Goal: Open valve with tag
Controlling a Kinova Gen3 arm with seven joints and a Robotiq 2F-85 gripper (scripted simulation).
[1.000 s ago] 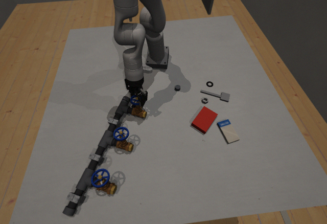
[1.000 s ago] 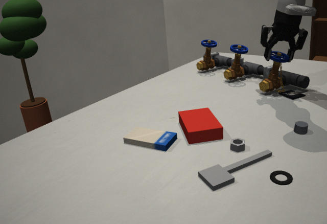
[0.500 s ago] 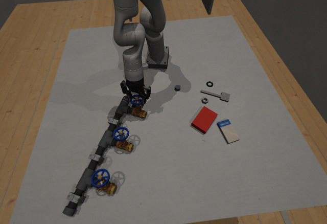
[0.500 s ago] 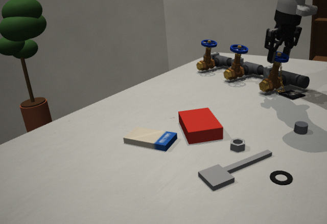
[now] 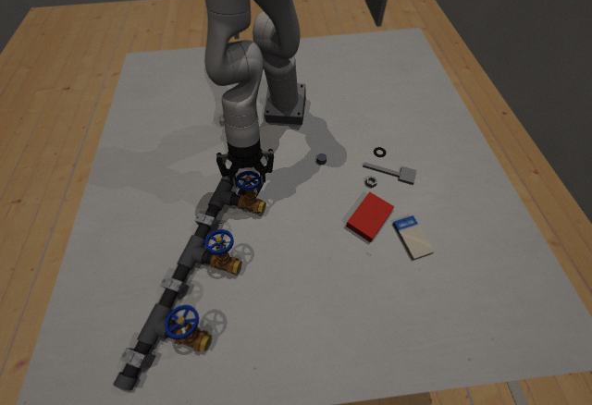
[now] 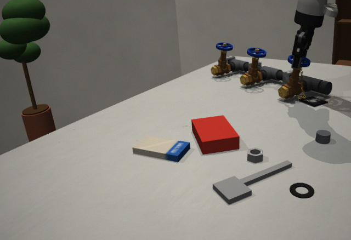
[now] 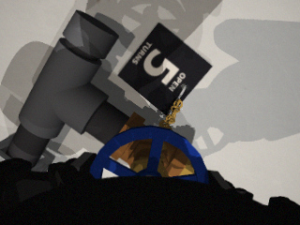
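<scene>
My hand is 12 cm above the black tag and 4 cm past it. From my hand the other things lie so: red block: 31 cm to the left, 13 cm ahead, 11 cm below; then small grey cylinder: 23 cm to the left, 11 cm below, 10 cm behind; then grey paddle-shaped tool: 44 cm to the left, 12 cm below.
</scene>
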